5 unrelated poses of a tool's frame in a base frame.
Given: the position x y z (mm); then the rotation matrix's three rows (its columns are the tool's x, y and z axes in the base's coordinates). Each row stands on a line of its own.
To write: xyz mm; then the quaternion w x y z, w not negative. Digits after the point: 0 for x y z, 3 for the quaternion.
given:
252, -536, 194
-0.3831, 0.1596, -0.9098
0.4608, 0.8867, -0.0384
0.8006, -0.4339, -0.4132
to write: 252, -536, 194, 0.522, -0.189, -0.819, 0.144
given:
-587, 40, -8
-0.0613, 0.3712, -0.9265
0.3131, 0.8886, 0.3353
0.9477, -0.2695, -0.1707
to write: -587, 40, -8, 0.644, -0.235, -0.728, -0.023
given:
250, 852, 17
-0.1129, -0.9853, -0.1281
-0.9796, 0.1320, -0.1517
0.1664, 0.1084, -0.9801
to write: 250, 852, 17, 0.099, 0.659, -0.746, 0.015
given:
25, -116, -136
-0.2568, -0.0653, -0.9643
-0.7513, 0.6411, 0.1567
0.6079, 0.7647, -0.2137
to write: 25, -116, -136, 0.541, 0.281, -0.727, -0.317
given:
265, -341, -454
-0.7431, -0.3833, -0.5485
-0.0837, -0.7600, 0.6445
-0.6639, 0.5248, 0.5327
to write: 265, -341, -454, 0.086, -0.348, 0.336, 0.871
